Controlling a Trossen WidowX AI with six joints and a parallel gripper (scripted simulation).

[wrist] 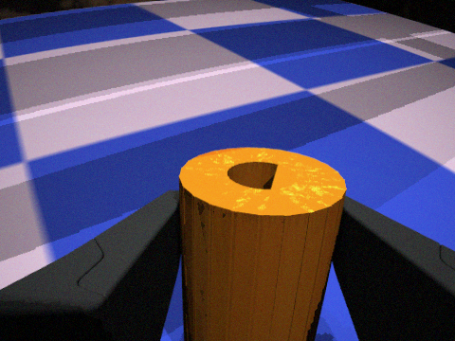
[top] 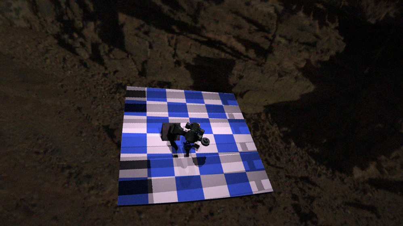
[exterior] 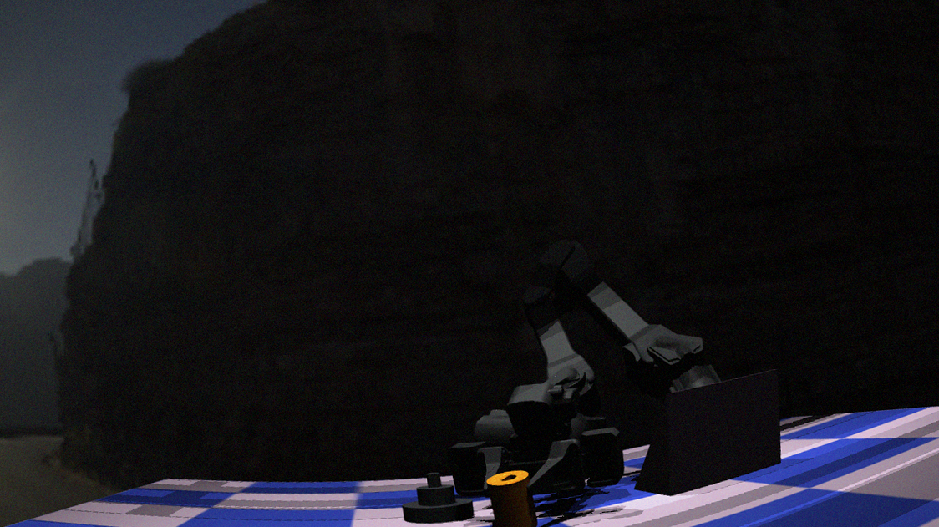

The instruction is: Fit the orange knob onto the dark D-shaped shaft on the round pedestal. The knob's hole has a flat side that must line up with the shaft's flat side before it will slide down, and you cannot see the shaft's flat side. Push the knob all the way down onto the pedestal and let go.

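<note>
Now: gripper tip 17 cm to the left of the pedestal, 6 cm short of it and 2 cm above it. The rest, counted from my gripper tip: orange knob (2 cm below, 1 cm to the right, 1 cm behind).
</note>
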